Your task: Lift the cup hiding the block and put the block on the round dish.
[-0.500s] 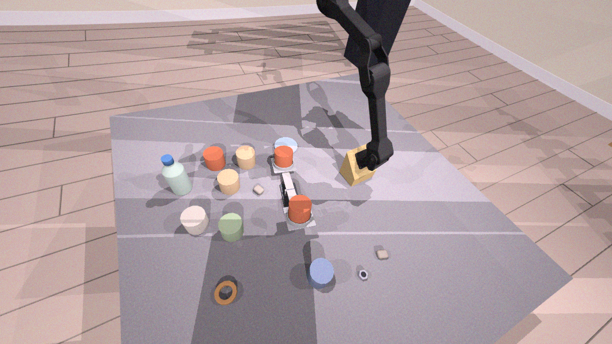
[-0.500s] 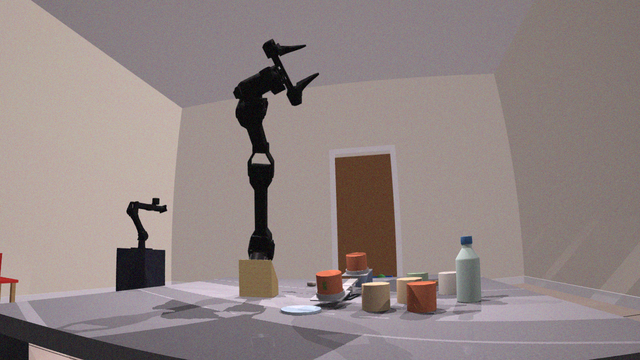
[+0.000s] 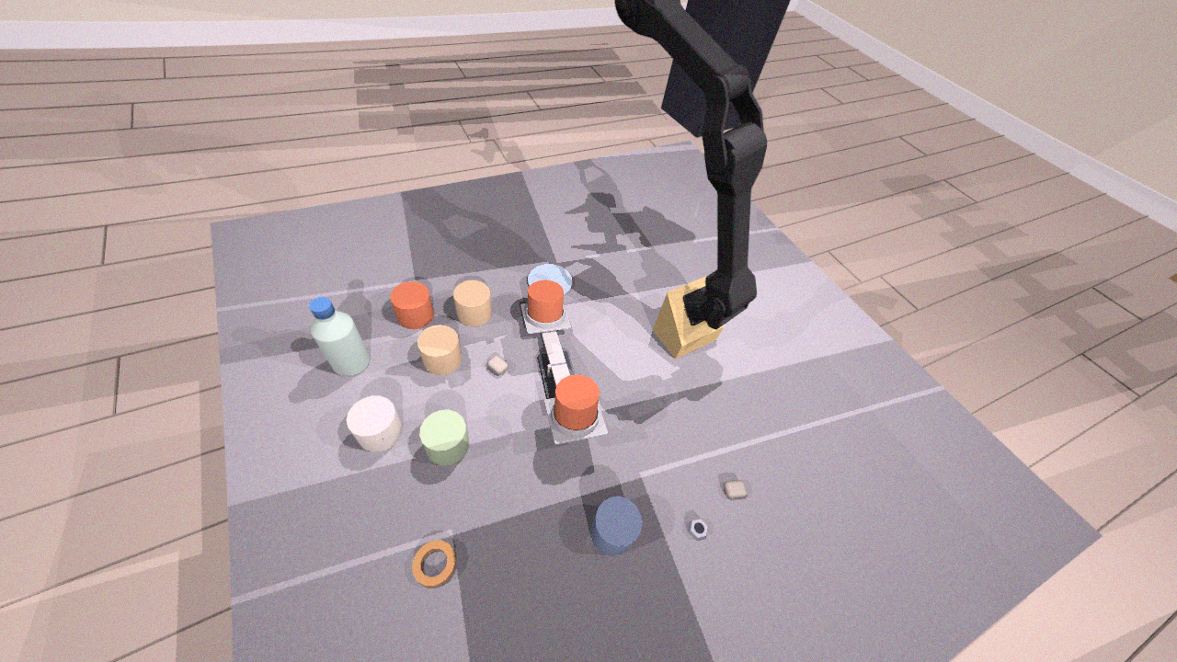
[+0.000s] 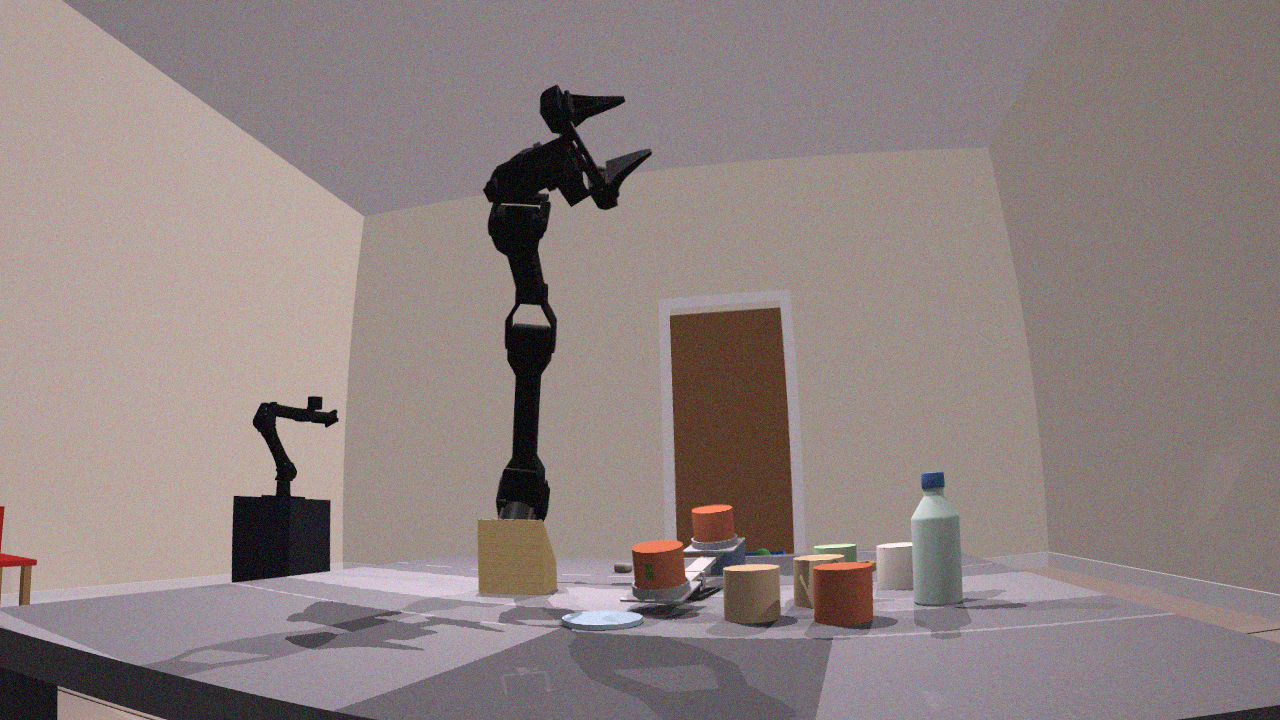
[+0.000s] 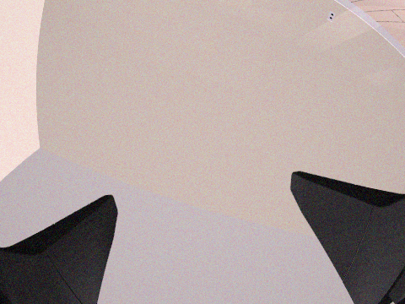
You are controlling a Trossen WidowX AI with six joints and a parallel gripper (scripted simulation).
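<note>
My gripper tip is 17 cm to the right of the teal block and 59 cm above it. The rest, counted from my gripper tip: bottle: 37 cm ahead, 10 cm to the left, 52 cm below; then round pale blue dish: 7 cm behind, 8 cm to the left, 63 cm below; then balance: 4 cm ahead, 30 cm to the left, 60 cm below.
</note>
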